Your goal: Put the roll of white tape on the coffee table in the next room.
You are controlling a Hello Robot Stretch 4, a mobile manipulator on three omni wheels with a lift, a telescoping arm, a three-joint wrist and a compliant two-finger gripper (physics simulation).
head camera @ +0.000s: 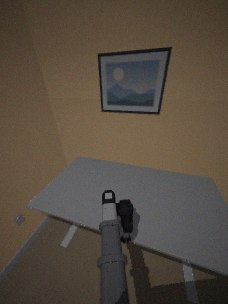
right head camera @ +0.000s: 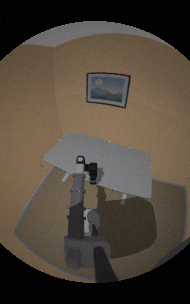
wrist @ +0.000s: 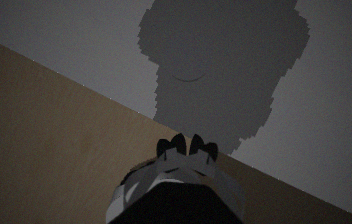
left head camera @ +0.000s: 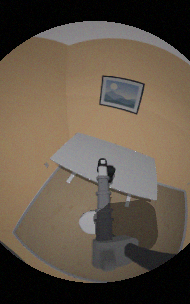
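Seen in the pictures: gripper, fingertip midpoint: (head camera: 125, 240) (right head camera: 92, 183) (wrist: 186, 146); robot's base at its link origin: (right head camera: 86, 219) (left head camera: 91, 221).
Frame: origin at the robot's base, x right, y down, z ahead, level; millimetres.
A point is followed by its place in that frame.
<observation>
A pale grey table (head camera: 170, 200) {x 502, y -692, z 674 mm} (left head camera: 132, 172) {x 476, y -692, z 600 mm} (right head camera: 125, 167) {x 509, y -692, z 626 mm} (wrist: 320, 110) {x 240, y -692, z 483 mm} stands by the wall. My gripper (head camera: 126, 240) {x 88, y -689, z 432 mm} (right head camera: 93, 182) {x 88, y -689, z 432 mm} (wrist: 186, 146) {x 88, y -689, z 432 mm} points down at the table's near edge, its two dark fingertips almost together and no object visible between them. A broad shadow lies on the table in the wrist view. A faint curved line (wrist: 189, 81) {x 88, y -709, z 505 mm} shows inside that shadow; I cannot tell whether it is the rim of the roll of white tape. The tape does not show clearly in any view. I cannot tell whether this is the coffee table.
A framed landscape picture (head camera: 132, 82) {x 253, y -1525, z 1200 mm} (left head camera: 121, 94) {x 253, y -1486, z 1200 mm} (right head camera: 108, 90) {x 268, y -1474, z 1193 mm} hangs on the tan wall above the table. Side wall and wall corner stand at the left. A white round shape (left head camera: 88, 222) {x -58, y -187, z -6 mm} shows low beside the arm (left head camera: 103, 215) {x -3, y -1111, z 102 mm}. Brown floor (left head camera: 50, 220) {x -722, y 28, z -107 mm} lies before the table.
</observation>
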